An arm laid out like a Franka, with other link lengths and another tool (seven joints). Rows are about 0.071 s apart.
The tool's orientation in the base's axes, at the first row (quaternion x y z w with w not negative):
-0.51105 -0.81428 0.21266 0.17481
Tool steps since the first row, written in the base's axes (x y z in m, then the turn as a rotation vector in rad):
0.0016 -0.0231 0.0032 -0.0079 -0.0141 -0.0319
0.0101 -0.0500 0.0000 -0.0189 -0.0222 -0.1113
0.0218 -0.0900 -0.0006 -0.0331 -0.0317 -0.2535
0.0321 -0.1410 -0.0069 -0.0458 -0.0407 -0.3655
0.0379 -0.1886 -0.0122 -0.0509 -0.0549 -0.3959
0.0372 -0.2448 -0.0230 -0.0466 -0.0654 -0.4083
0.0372 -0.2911 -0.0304 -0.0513 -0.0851 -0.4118
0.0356 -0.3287 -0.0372 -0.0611 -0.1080 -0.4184
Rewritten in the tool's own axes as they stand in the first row. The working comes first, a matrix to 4 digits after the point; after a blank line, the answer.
The tool's axes in the first row as the columns of a matrix, in the base's axes (used below as rounded here):
-0.4165 0.7579 -0.5020
0.9066 0.3872 -0.1677
0.0673 -0.5250 -0.8484

-0.0214 -0.0094 0.0004 -0.0116 0.0053 0.0334
-0.0495 -0.0117 0.0033 -0.0197 0.0355 0.1076
-0.0907 -0.0180 0.0047 -0.0320 0.0957 0.2370
-0.1417 -0.0266 0.0134 -0.0424 0.1414 0.3399
-0.1876 -0.0379 0.0230 -0.0552 0.1480 0.3706
-0.2390 -0.0545 0.0419 -0.0674 0.1537 0.3808
-0.2815 -0.0686 0.0559 -0.0835 0.1444 0.3894
-0.3153 -0.0808 0.0688 -0.1006 0.1315 0.4038

